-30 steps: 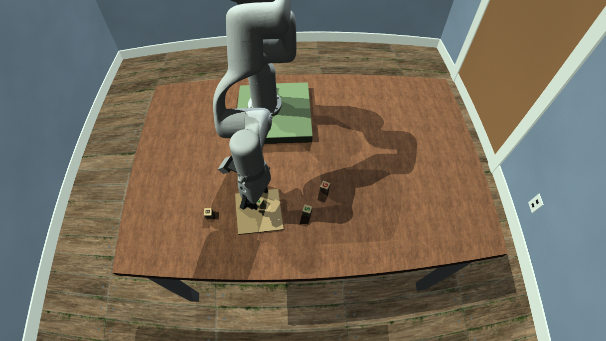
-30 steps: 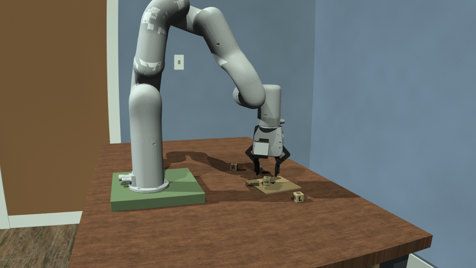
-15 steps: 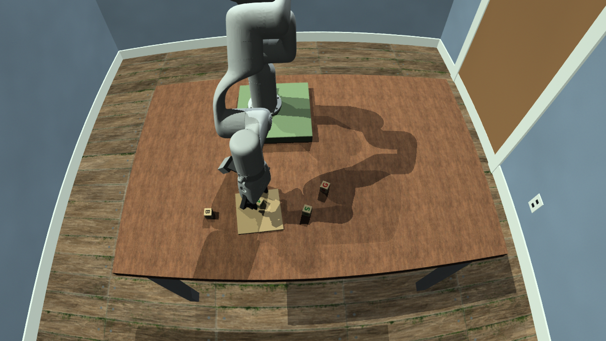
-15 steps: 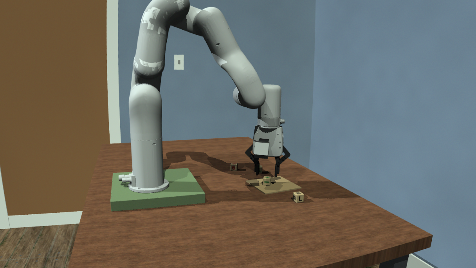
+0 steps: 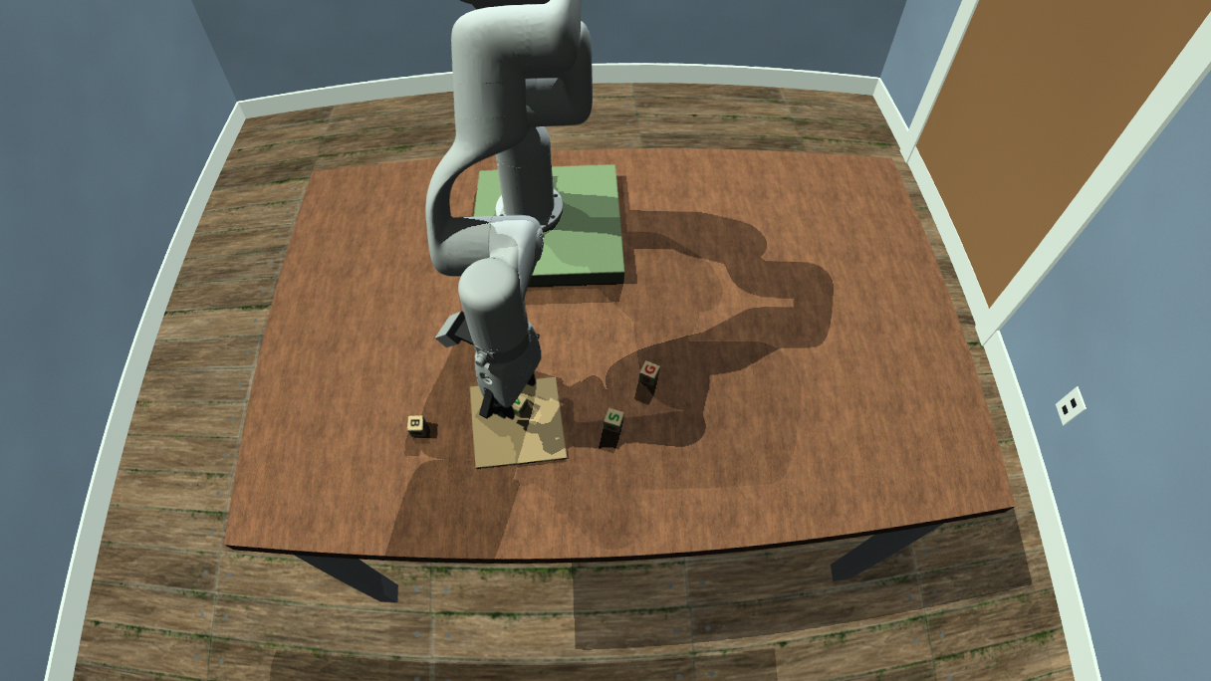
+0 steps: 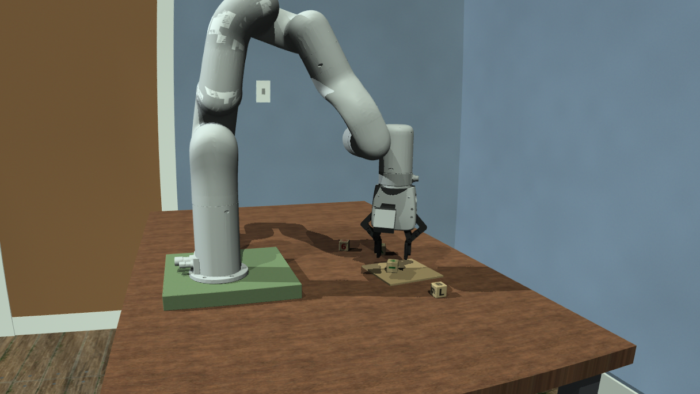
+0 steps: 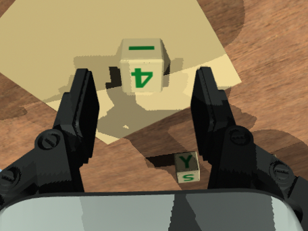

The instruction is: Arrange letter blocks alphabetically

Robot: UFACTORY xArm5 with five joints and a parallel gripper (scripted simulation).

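Right now my hand is 40 mm above the cream block. From my hand the other things lie so: tan mat 50 mm below, 20 mm ahead.
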